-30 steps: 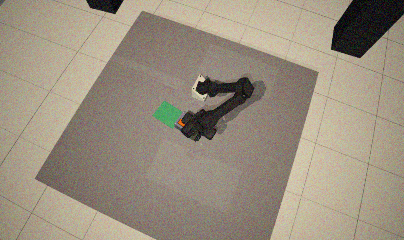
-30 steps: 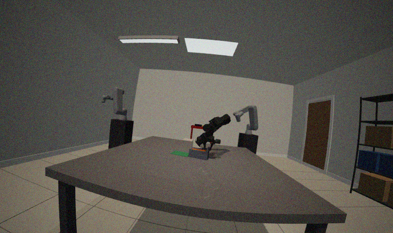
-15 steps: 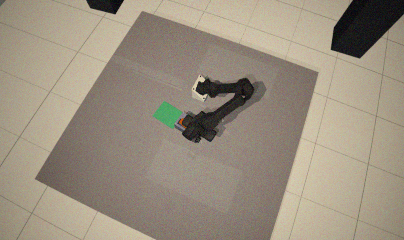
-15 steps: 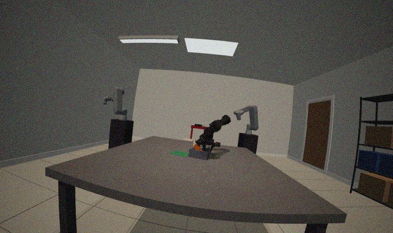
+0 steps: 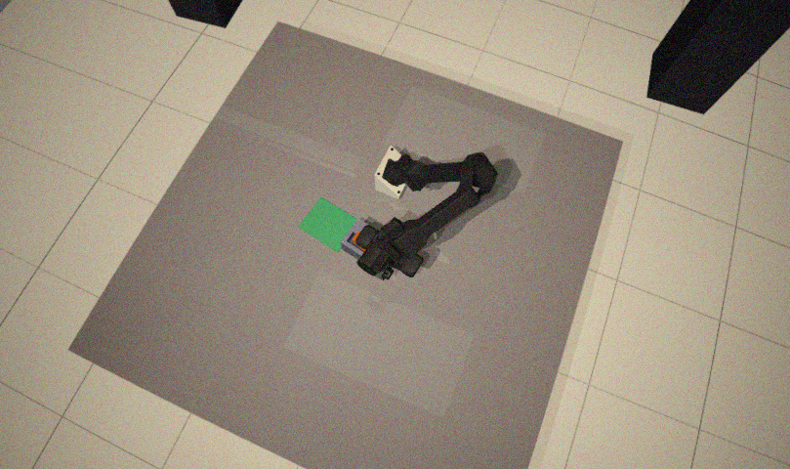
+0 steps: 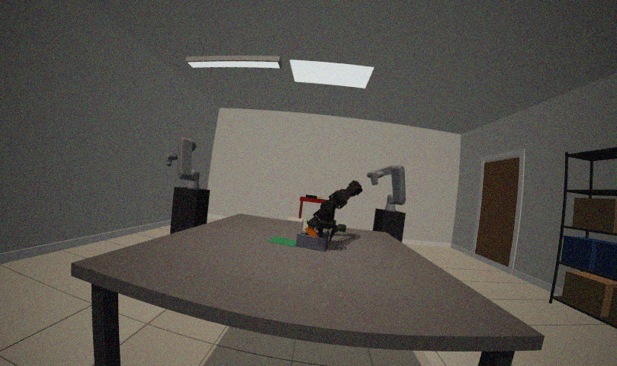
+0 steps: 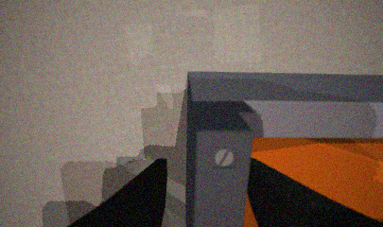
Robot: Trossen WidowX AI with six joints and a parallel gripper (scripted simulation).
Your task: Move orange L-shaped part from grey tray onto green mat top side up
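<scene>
The orange L-shaped part lies 20 mm behind my gripper tip, 50 mm to the right of it and 10 mm above it. From my gripper tip the other things lie so: green mat: 60 mm behind, 210 mm to the right, 50 mm below.
</scene>
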